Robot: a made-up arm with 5 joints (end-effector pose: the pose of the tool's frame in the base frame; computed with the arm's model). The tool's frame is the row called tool. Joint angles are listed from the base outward.
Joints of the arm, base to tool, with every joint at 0 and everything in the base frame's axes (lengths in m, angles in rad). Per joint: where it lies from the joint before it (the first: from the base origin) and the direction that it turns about. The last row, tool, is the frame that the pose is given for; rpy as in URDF.
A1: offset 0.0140 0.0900 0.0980 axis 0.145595 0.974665 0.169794
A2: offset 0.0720 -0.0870 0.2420 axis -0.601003 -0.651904 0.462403
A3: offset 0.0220 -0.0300 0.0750 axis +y
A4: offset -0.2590 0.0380 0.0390 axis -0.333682 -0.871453 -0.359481
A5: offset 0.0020 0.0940 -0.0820 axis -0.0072 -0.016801 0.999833
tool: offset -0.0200 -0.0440 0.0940 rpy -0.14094 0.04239 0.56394
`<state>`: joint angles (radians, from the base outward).
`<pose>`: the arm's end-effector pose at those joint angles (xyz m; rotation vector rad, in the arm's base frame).
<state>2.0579 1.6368 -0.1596 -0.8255 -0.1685</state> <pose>0.1607 -0.1899 0.0439 0.5206 0.9245 2.0754</pose>
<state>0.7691 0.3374 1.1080 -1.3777 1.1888</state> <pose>0.3310 0.0881 0.5154 2.5228 1.4595 0.5600</pose>
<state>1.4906 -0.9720 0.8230 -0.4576 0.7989</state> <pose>0.5565 -0.0555 -0.0475 2.4783 1.6559 -0.4861</pose>
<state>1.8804 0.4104 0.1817 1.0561 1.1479</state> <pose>0.3946 0.0292 0.1399 0.4448 0.4116 2.0943</pose>
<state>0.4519 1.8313 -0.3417 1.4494 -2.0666</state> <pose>0.0853 -0.1155 0.1419 1.6589 -1.5084 0.0493</pose>
